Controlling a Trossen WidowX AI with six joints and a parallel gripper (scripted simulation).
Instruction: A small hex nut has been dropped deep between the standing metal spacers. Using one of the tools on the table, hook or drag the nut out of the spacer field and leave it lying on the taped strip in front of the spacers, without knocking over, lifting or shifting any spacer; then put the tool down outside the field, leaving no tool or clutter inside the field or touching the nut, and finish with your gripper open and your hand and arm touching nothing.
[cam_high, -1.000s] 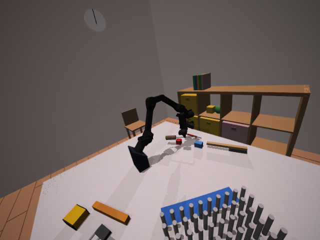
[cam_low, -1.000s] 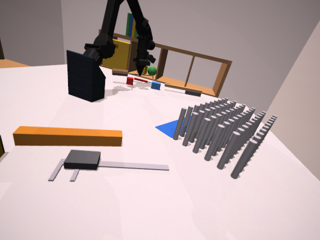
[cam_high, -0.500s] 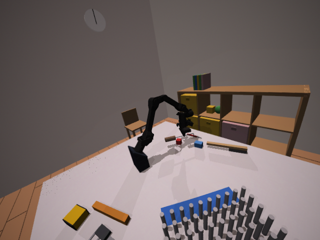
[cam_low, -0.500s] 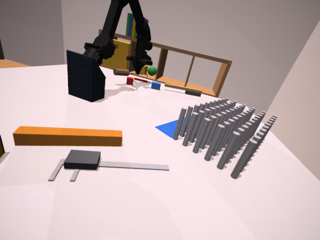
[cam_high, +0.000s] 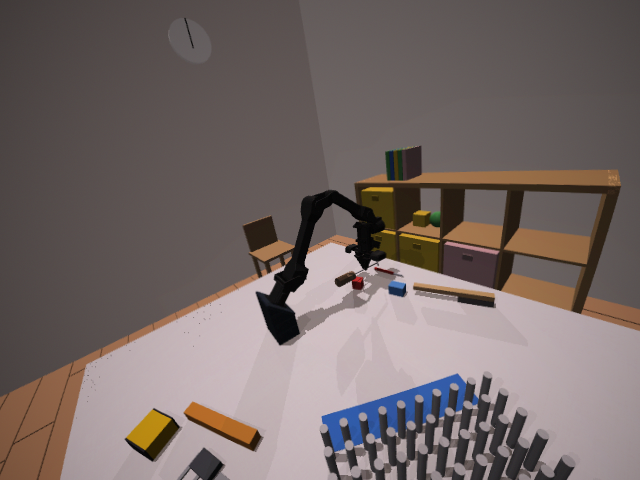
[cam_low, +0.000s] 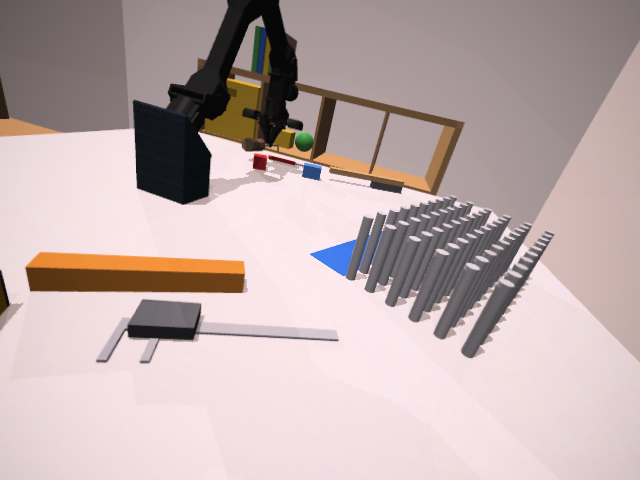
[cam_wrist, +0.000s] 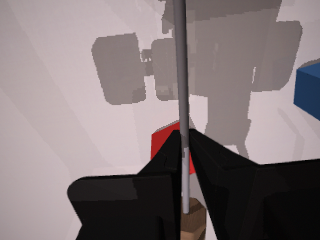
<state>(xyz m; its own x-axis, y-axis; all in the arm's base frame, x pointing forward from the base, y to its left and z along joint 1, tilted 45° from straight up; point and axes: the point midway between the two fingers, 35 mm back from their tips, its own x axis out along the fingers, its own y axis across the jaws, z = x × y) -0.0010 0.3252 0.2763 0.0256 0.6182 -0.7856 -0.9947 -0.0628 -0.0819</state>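
The thin metal rod lies 2 cm to the right of my gripper tip. Also, from my gripper tip: red cube: 5 cm to the right, 4 cm below; blue cube: 15 cm ahead, 4 cm below, 2 cm to the left; blue taped strip: 45 cm ahead, 33 cm to the right, 6 cm below.
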